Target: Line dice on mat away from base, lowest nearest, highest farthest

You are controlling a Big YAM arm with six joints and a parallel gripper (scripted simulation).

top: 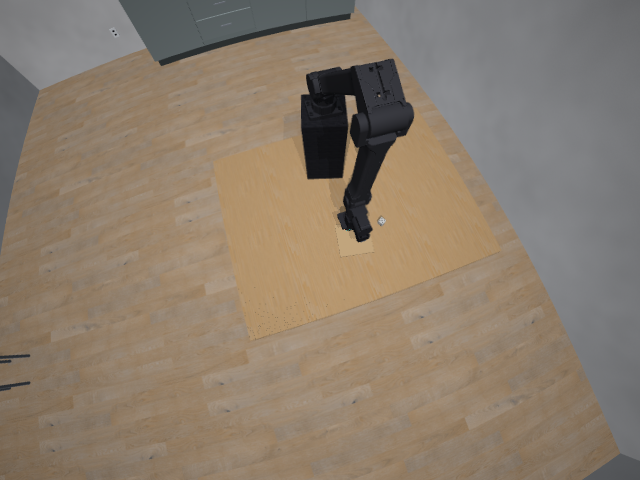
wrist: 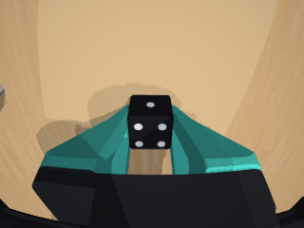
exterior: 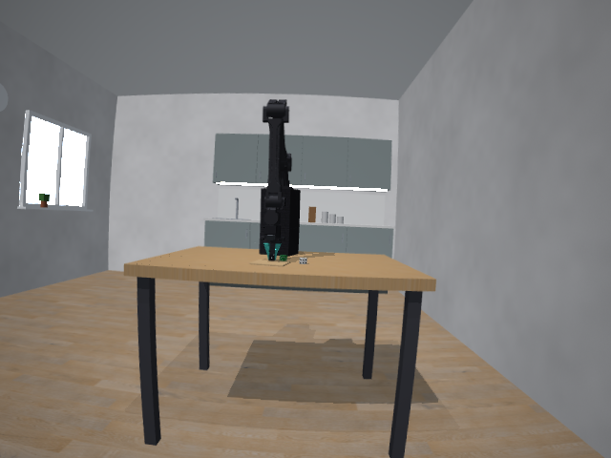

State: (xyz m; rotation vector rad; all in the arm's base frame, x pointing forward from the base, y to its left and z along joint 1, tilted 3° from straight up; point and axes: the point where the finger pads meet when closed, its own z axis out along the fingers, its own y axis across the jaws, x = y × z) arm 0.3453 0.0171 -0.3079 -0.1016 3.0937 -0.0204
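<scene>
Now: hand right at the black die. Round my hand: mat (50 mm ahead, 10 mm below); then green die (60 mm behind, 40 mm to the left); then white die (130 mm to the left, 10 mm ahead).
</scene>
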